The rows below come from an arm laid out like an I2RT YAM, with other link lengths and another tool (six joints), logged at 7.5 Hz.
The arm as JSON. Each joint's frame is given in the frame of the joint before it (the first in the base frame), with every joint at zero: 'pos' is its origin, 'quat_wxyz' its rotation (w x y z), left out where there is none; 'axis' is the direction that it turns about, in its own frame. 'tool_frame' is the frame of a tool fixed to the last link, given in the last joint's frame.
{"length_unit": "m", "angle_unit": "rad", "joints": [
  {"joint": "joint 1", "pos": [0.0, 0.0, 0.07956], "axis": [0.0, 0.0, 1.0]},
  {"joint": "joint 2", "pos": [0.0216, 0.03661, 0.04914], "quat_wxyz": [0.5, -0.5, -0.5, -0.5], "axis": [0.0, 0.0, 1.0]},
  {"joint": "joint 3", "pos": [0.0, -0.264, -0.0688], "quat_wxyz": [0.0, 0.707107, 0.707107, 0.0], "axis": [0.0, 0.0, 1.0]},
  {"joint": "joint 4", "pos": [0.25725, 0.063, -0.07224], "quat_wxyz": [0.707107, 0.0, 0.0, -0.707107], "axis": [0.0, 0.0, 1.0]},
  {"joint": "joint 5", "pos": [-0.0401, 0.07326, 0.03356], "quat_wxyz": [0.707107, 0.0, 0.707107, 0.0], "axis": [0.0, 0.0, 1.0]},
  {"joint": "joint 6", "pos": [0.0, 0.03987, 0.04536], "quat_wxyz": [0.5, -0.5, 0.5, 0.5], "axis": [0.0, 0.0, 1.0]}
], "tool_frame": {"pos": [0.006, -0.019, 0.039], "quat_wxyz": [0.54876, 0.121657, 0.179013, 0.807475]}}
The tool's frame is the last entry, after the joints.
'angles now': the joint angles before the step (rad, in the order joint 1, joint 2, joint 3, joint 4, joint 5, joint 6). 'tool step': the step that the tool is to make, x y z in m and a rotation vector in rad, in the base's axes. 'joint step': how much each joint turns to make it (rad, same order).
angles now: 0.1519, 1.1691, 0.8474, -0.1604, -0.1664, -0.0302
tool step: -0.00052, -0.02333, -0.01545, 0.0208, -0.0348, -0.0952
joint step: -0.0704, -0.0297, -0.0980, 0.1095, 0.0148, 0.0262
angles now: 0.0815, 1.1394, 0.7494, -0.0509, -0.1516, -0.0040
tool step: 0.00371, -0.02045, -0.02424, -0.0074, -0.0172, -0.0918
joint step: -0.0586, 0.0181, -0.0910, 0.1268, 0.0336, 0.0064
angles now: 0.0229, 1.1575, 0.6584, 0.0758, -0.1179, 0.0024
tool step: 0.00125, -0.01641, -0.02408, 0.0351, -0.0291, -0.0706
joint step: -0.0516, 0.0336, -0.0971, 0.1643, 0.0036, 0.0401
